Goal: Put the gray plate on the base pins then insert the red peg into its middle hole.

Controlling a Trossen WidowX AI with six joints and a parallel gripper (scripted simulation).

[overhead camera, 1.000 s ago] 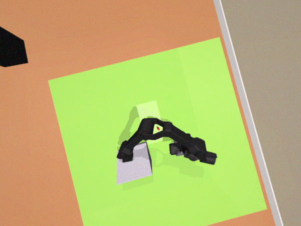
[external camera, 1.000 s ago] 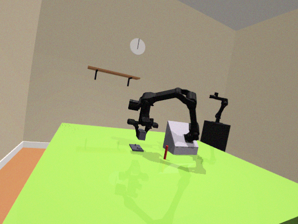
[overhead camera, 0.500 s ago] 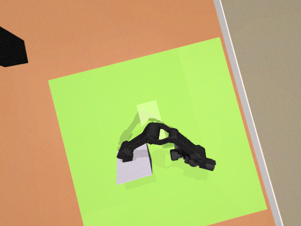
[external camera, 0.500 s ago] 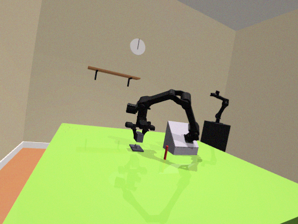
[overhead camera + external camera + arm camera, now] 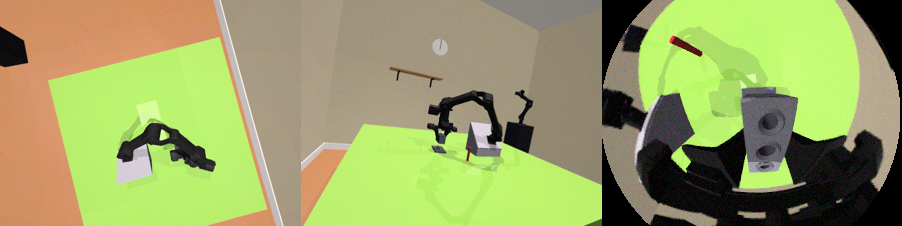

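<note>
The dark base is 50 mm below my gripper tip. Round my gripper tip: red peg (130 mm behind, 170 mm to the left, 20 mm below); gray plate (30 mm above).
</note>
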